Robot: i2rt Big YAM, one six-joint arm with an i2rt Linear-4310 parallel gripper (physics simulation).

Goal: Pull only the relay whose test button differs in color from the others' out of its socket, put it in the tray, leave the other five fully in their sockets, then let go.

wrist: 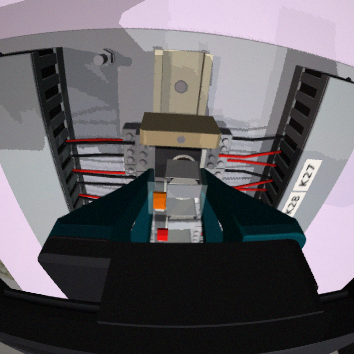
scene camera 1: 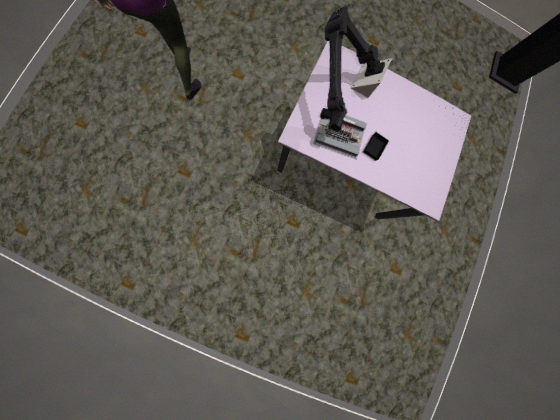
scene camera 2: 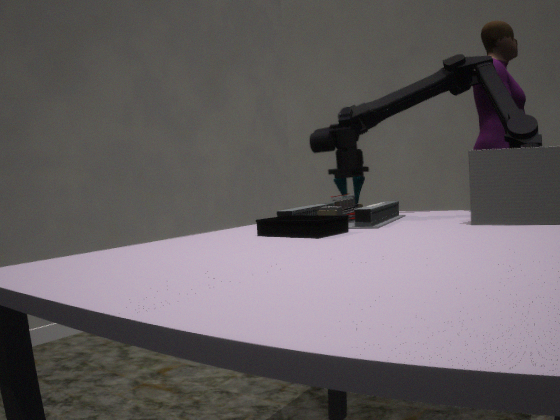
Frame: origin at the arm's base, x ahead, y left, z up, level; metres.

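Seen in the pictures: gripper, between the fingertips: (wrist: 176, 176) (scene camera 2: 351, 204); arm's base, origin of its link: (scene camera 1: 374, 70) (scene camera 2: 530, 177).
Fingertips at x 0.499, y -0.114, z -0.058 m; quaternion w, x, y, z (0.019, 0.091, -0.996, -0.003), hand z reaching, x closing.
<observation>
Offsets run from my fingertips to a thing's top centre. "spot": to the spot under its first point.
My gripper (scene camera 1: 337, 129) (scene camera 2: 351, 200) (wrist: 176, 176) points down into the relay row and is shut on a clear-cased relay @(dy -0.007, dx +0.001, dz +0.030 m) (wrist: 182, 206) with an orange test button @(dy -0.006, dx +0.011, dz +0.030 m) (wrist: 159, 200). The teal fingers press its two sides. Whether it is raised from its socket cannot be told. Nearer the wrist camera, another relay shows a red test button @(dy +0.022, dx +0.005, dz +0.028 m) (wrist: 162, 234). Beyond the fingers, a relay with a grey top (wrist: 183, 168) stands next to the tan end block @(dy -0.025, dx +0.002, dz -0.001 m) (wrist: 180, 137). The other relays are hidden by the gripper. The black tray @(dy +0.339, dx -0.035, dz -0.006 m) (scene camera 1: 376, 146) (scene camera 2: 302, 227) stands beside the panel and looks empty.
Slotted wire ducts @(dy +0.089, dx +0.088, dz +0.001 m) (scene camera 1: 336, 144) (scene camera 2: 377, 214) (wrist: 48, 95) line both sides of the panel, with red and black wires running to the sockets. Labels K27 @(spot: dy -0.017, dx -0.090, dz +0.002 m) (wrist: 309, 175) and K28 are on the right duct. A pale slanted plate (scene camera 1: 372, 76) is at the arm's base. A person (scene camera 2: 495, 100) stands behind the arm.
</observation>
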